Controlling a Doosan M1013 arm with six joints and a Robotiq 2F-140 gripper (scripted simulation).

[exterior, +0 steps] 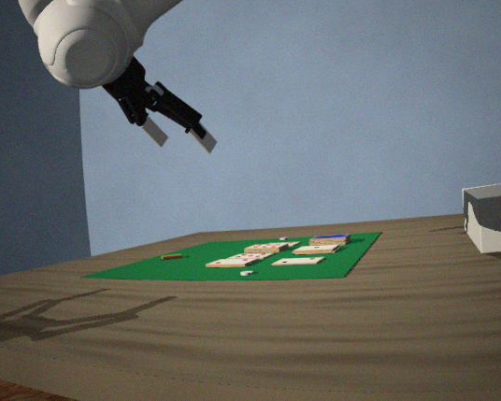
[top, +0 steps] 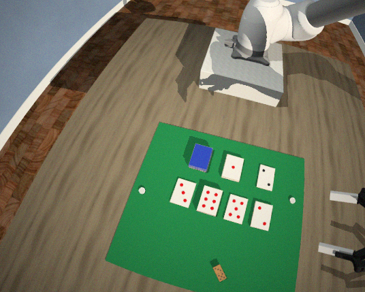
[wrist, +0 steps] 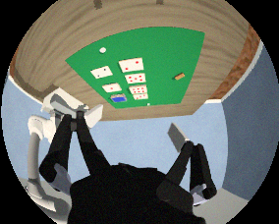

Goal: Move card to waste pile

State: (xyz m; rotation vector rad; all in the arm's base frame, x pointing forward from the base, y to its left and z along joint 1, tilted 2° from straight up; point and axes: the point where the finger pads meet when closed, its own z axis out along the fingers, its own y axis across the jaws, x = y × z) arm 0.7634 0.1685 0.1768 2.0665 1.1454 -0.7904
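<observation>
The card is 32 cm to the right of my hand, 24 cm below it and 22 cm behind it. From my hand the other things lie so: green mat: 26 cm below, 23 cm to the right, 5 cm behind.
</observation>
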